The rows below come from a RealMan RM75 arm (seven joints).
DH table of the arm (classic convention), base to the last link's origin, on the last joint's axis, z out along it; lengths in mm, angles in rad. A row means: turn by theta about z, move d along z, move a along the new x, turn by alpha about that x. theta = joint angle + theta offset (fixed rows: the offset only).
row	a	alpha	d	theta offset
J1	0	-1.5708	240.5	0
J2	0	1.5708	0	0
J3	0	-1.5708	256	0
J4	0	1.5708	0	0
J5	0	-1.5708	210	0
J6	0	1.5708	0	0
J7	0	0	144	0
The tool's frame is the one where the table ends.
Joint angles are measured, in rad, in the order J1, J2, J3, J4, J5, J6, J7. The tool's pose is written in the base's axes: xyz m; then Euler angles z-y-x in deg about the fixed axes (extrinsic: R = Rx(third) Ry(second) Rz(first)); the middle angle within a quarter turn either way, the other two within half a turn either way. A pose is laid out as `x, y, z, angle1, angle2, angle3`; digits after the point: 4 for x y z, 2 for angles.
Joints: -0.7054, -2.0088, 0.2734, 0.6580, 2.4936, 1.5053, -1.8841
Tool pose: -0.2887, 0.3710, 0.0453, -58.12, 7.90, -153.91
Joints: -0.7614, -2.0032, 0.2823, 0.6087, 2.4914, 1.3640, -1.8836
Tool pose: -0.2803, 0.3977, 0.0416, -57.01, 5.21, -149.95
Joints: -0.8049, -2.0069, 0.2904, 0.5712, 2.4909, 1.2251, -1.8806
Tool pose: -0.2744, 0.4190, 0.0372, -56.05, 2.35, -145.87
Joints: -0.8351, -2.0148, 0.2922, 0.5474, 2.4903, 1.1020, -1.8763
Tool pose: -0.2715, 0.4350, 0.0349, -55.36, -0.32, -141.77
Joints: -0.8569, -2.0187, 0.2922, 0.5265, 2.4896, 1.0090, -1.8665
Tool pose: -0.2698, 0.4461, 0.0341, -54.51, -2.34, -138.66
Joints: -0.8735, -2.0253, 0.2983, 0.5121, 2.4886, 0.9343, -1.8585
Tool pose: -0.2678, 0.4541, 0.0322, -53.54, -3.97, -136.36
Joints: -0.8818, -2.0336, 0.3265, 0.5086, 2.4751, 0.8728, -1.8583
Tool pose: -0.2654, 0.4600, 0.0305, -52.43, -5.29, -134.51
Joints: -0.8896, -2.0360, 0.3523, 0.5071, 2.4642, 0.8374, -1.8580
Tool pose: -0.2620, 0.4647, 0.0304, -51.23, -5.92, -133.45
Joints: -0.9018, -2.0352, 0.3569, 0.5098, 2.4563, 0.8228, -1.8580
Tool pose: -0.2564, 0.4698, 0.0329, -50.65, -5.68, -132.46
